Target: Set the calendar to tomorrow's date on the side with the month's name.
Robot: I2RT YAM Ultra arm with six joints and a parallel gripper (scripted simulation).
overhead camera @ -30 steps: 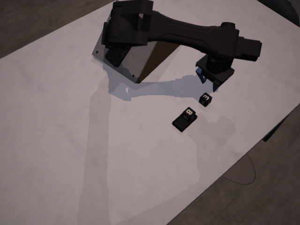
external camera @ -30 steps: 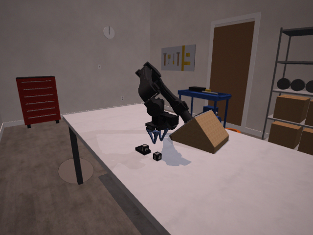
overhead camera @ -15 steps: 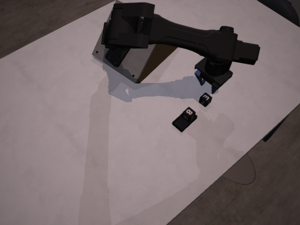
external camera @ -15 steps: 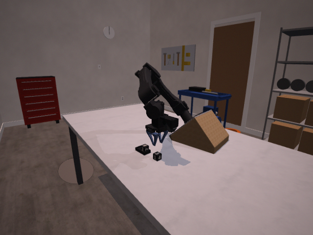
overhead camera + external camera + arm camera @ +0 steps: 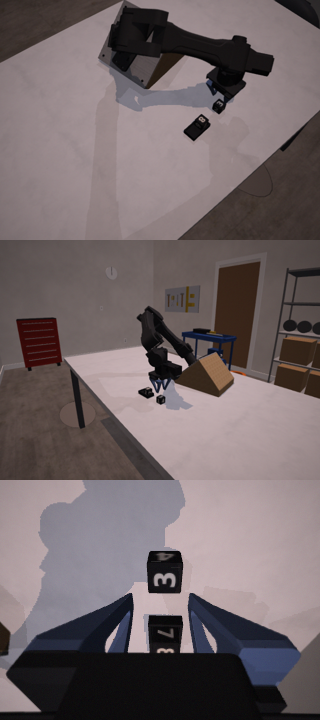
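Now: the black cube 50 mm below my hand. From my hand the other things lie so: black tray: 110 mm to the right, 60 mm below.
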